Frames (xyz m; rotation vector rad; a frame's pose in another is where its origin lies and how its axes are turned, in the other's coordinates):
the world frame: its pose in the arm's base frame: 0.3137 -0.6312 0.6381 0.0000 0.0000 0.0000
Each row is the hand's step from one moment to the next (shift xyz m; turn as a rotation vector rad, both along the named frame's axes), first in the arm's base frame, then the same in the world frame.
Working: the arm's base frame: its pose in the world frame: -0.3137 0.6312 -0.6381 0.0000 0.0000 0.0000

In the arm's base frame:
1: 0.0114 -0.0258 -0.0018 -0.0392 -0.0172 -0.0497
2: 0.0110 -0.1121 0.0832 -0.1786 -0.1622 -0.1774
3: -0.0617 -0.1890 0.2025 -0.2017 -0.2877 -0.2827
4: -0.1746 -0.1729 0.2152 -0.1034 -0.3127 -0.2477
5: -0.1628 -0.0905 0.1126 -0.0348 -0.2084 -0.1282
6: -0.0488 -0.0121 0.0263 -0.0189 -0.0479 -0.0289
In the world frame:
1: 0.0114 -0.0258 -0.0018 -0.0392 -0.0172 -0.0497
2: 0.0110 -0.1121 0.0832 -0.1786 -0.1622 -0.1774
3: -0.0617 -0.1890 0.2025 -0.2017 -0.2877 -0.2827
4: -0.1746 -0.1729 0.2152 -0.1034 -0.3127 -0.2477
5: -0.1628 -0.0905 0.1126 -0.0348 -0.2084 -0.1282
6: -0.0488 -0.0121 0.0263 -0.0189 -0.0479 -0.0289

